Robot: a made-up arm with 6 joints.
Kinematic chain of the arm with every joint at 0, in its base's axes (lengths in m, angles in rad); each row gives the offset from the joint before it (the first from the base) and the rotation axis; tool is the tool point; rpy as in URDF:
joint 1: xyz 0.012 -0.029 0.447 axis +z
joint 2: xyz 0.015 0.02 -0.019 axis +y
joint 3: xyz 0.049 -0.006 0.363 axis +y
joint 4: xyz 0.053 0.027 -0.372 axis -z
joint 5: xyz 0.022 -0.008 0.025 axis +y
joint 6: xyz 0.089 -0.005 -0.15 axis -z
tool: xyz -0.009 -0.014 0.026 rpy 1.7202 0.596 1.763
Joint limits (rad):
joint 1: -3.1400..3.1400
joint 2: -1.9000..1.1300
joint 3: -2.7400..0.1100
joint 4: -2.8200..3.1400
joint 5: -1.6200..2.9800
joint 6: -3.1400..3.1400
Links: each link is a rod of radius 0.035 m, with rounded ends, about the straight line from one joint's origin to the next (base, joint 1, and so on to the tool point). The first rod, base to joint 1, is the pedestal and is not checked.
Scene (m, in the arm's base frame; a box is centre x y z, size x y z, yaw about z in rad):
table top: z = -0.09
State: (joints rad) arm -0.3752 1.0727 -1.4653 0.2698 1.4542 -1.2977
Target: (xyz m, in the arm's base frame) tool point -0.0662 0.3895 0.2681
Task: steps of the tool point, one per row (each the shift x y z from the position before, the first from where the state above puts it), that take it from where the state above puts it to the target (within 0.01 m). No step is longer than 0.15 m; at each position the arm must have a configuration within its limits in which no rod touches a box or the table.
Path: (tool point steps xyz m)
1: 0.0097 0.1412 0.0205
2: -0.0303 0.1359 0.0209
3: -0.0666 0.1197 0.0213
4: -0.0964 0.0939 0.0216
5: -0.1172 0.0612 0.0219
6: -0.1275 0.0243 0.0222
7: -0.1267 -0.0133 0.0224

